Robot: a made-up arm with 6 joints.
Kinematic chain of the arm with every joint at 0, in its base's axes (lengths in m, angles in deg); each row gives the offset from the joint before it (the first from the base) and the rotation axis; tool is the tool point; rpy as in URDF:
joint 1: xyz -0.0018 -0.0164 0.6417 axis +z
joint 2: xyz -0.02 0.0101 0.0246 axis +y
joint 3: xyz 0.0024 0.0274 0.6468 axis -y
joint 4: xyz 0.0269 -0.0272 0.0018 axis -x
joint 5: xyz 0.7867 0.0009 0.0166 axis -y
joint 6: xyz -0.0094 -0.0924 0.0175 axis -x
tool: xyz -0.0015 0.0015 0.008 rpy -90 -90 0
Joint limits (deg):
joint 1: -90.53..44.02
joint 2: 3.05..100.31
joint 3: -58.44..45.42
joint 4: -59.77..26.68
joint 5: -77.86..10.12
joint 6: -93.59..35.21
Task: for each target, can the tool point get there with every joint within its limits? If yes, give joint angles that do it. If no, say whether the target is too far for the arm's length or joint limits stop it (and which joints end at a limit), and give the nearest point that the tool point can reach.
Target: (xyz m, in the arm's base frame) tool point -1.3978 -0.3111 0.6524
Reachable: no: joint limits stop it (at a limit: joint 2, joint 3, joint 4, joint 5) | nearest point -0.1945 -0.0571 0.3071 | short by 1.277 m
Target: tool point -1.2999 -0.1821 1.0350
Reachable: no: joint limits stop it (at a limit: joint 1, joint 2, joint 5) | nearest point -0.1004 -0.4337 0.6209 | short by 1.294 m
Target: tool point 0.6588 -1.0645 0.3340
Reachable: yes | joints -53.38 75.10 37.23 -24.50 2.82 -73.84
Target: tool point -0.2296 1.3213 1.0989
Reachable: no: joint limits stop it (at a limit: joint 1, joint 2, joint 4, joint 6) | nearest point 0.6072 0.5063 1.0888 | short by 1.168 m
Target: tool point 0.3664 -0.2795 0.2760
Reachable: yes | joints -24.75 47.63 -42.36 -35.28 -47.68 19.81
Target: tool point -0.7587 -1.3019 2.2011
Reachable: no: too far | nearest point -0.0968 -0.8955 1.7187 | short by 0.914 m
